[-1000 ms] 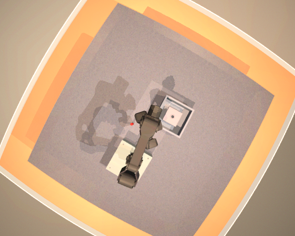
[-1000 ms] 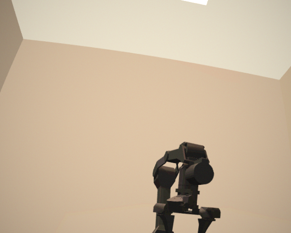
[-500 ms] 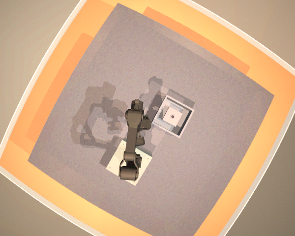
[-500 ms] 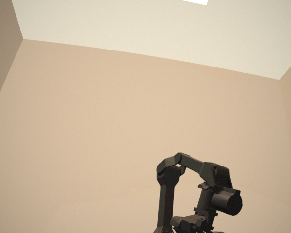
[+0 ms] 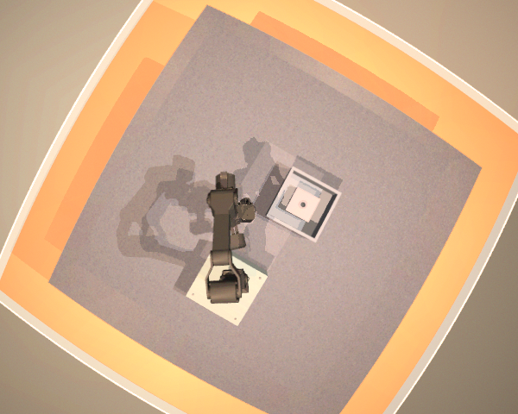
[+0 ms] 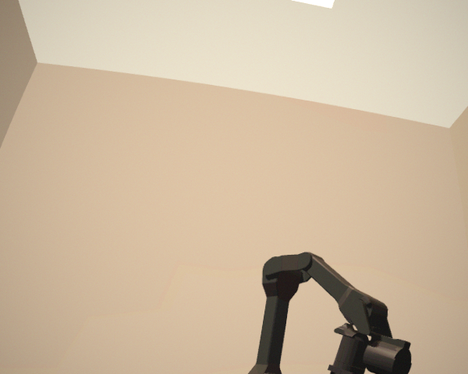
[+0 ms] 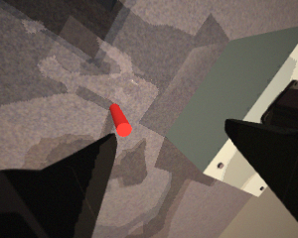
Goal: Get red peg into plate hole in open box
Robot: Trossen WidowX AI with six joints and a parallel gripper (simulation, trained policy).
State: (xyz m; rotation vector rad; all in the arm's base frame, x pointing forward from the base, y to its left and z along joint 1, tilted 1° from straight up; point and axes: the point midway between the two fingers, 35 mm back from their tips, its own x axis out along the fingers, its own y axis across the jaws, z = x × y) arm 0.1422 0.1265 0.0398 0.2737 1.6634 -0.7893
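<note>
Right now the red peg is 7 cm below my gripper tip, 3 cm to the left of it and 2 cm ahead of it. Also, from my gripper tip: box: 21 cm ahead, 14 cm to the right, 8 cm below; then pale plate: 21 cm ahead, 14 cm to the right, 6 cm below.
</note>
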